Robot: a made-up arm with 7 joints.
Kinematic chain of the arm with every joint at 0, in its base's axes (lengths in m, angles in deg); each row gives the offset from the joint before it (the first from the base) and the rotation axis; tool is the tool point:
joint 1: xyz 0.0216 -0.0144 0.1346 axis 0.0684 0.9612 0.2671
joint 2: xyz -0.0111 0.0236 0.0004 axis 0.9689 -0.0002 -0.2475
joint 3: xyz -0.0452 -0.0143 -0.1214 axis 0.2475 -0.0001 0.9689
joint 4: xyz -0.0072 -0.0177 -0.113 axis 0.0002 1 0
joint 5: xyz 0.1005 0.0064 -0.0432 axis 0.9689 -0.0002 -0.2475
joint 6: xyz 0.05 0.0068 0.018 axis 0.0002 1 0
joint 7: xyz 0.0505 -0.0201 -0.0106 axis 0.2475 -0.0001 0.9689
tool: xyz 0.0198 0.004 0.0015
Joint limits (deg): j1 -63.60..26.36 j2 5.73..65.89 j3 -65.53..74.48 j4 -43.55..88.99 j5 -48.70..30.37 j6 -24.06..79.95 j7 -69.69..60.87
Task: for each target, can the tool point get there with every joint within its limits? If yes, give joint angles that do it. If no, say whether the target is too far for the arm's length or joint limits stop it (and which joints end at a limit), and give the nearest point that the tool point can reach.
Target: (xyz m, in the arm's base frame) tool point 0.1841 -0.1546 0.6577
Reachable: no: too far | nearest point 0.1689 0.0824 0.2707 | short by 0.454 m
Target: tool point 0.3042 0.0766 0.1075
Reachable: yes | joints -50.78 61.18 -14.36 -19.01 -16.40 40.71 22.26
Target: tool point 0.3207 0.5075 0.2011
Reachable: no: too far | nearest point 0.2564 0.3931 0.1549 | short by 0.139 m
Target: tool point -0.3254 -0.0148 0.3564
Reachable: no: joint limits stop it (at a limit: joint 1, joint 2, joint 3, joint 4, joint 5) | nearest point -0.0144 0.1380 0.2097 | short by 0.376 m
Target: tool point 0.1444 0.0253 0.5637
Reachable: no: joint limits stop it (at a limit: joint 1, joint 2, joint 5) | nearest point 0.1520 0.1252 0.2914 | short by 0.290 m
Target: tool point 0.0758 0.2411 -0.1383
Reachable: yes | joints 9.50 31.68 33.16 10.31 -16.70 55.45 -18.98
